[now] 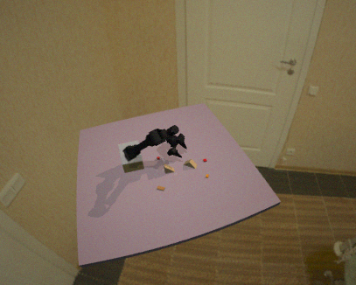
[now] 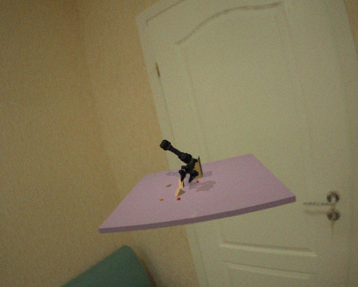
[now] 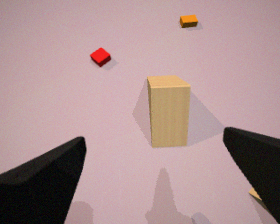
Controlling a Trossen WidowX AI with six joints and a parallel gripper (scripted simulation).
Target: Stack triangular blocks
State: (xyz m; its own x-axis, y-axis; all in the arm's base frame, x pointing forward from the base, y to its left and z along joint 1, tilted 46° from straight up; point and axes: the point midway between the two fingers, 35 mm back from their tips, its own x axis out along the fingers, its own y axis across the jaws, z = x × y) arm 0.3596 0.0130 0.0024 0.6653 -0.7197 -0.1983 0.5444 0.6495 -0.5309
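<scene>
Right now my gripper tip is 6 cm above the wooden triangular block, 5 cm to the left of it and 4 cm short of it. The rest, counted from my gripper tip: orange cube (18 cm to the right, 13 cm ahead, 7 cm below); then small tan piece (22 cm to the right, 20 cm behind, 8 cm below).
</scene>
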